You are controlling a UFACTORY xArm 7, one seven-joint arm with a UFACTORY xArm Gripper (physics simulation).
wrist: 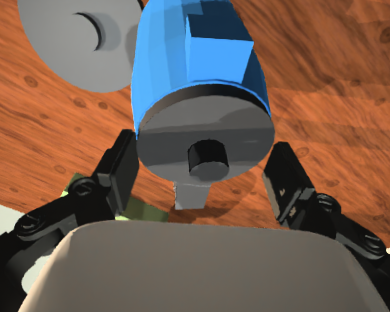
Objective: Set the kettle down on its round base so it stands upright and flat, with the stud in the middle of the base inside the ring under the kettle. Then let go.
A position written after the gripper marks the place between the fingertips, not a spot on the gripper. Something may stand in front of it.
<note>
In view: the gripper [203, 153] and a kettle [201, 111].
</note>
